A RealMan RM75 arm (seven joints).
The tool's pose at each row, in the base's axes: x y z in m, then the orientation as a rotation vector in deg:
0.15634, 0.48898, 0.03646, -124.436, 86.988, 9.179
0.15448, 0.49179, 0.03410, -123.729, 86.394, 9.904
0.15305, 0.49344, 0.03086, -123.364, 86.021, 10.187
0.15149, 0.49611, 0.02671, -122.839, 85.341, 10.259
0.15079, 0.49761, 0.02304, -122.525, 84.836, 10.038
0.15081, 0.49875, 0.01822, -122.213, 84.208, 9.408
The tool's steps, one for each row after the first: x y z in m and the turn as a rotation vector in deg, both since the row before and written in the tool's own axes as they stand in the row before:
-0.00225, 0.00169, 0.00300, 0.392, -0.969, 0.027
-0.00072, 0.00191, 0.00333, 0.264, -0.480, -0.044
-0.00125, 0.00207, 0.00457, 0.577, -0.571, -0.215
-0.00009, 0.00148, 0.00374, 0.496, -0.240, -0.241
0.00095, 0.00136, 0.00467, 0.718, -0.067, -0.401

